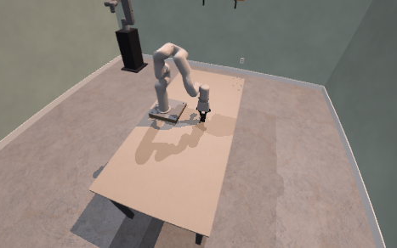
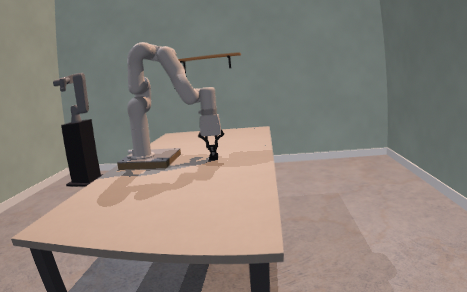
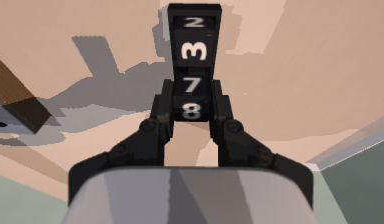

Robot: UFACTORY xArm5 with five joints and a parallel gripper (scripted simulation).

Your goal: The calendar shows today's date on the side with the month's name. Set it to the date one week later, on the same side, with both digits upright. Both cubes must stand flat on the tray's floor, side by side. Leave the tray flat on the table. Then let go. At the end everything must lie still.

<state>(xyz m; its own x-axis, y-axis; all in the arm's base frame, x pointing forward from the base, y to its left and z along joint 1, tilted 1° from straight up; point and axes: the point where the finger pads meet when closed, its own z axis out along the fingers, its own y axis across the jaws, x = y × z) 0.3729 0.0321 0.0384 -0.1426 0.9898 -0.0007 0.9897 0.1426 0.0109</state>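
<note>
My hand is 2 cm to the right of the black calendar tray and 6 cm above it. Also, from my hand: black cube 1 cm below.
</note>
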